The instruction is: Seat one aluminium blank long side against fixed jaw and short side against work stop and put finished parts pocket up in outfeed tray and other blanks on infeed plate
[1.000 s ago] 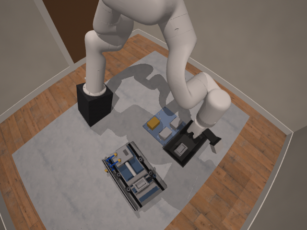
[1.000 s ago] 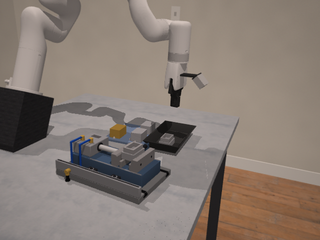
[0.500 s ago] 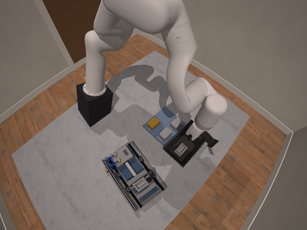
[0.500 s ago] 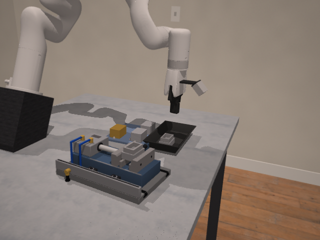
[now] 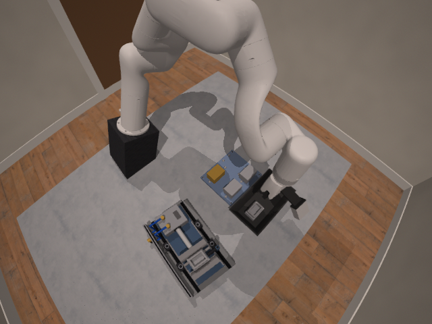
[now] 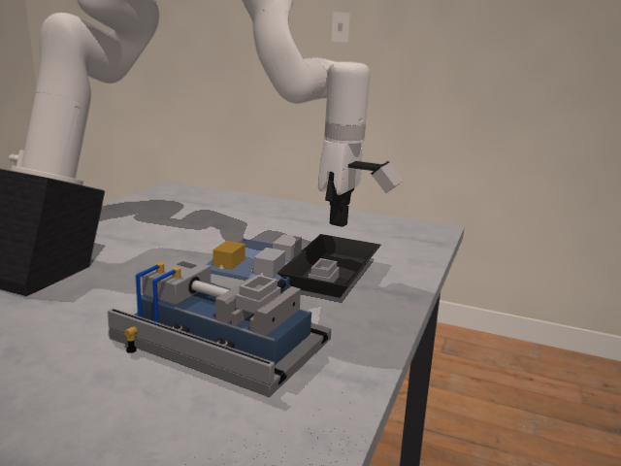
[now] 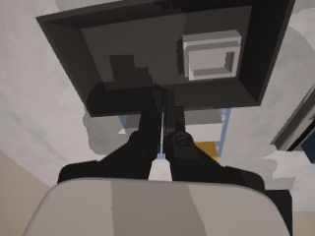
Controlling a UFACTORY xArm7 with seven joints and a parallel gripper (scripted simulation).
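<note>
Now: the piston rod 30 cm to the right of my hand, 11 cm behind it and 6 cm below it. Round my hand: grey rail: 40 cm to the right, 10 cm below, 10 cm behind; then vise bed: 31 cm to the right, 9 cm below, 9 cm behind; then brass blank: 22 cm behind, 11 cm below, 4 cm to the right.
</note>
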